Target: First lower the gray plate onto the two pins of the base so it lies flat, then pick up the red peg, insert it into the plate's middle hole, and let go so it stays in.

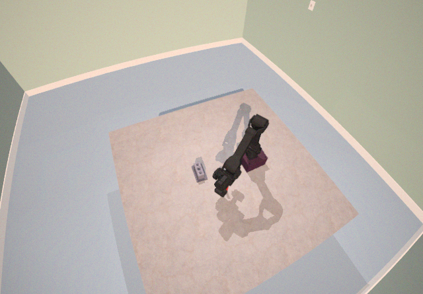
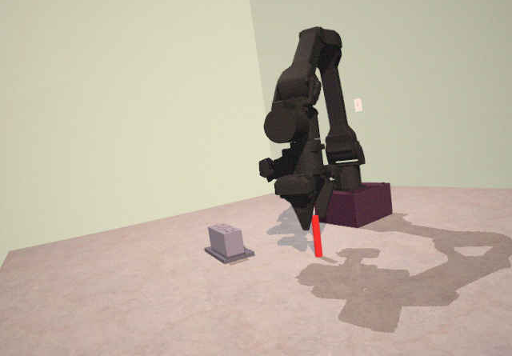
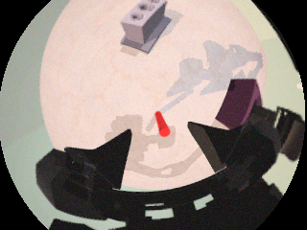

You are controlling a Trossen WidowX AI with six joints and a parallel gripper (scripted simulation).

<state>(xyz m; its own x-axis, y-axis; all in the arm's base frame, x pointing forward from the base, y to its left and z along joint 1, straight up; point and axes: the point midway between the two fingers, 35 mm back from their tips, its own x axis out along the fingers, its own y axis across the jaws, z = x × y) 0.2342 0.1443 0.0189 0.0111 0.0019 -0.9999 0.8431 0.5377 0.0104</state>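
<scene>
Right now the red peg is 3 cm below my gripper tip. Also, from my gripper tip: gray plate 11 cm ahead, 18 cm to the right, 2 cm below; then gray base 11 cm ahead, 18 cm to the right, 6 cm below.
</scene>
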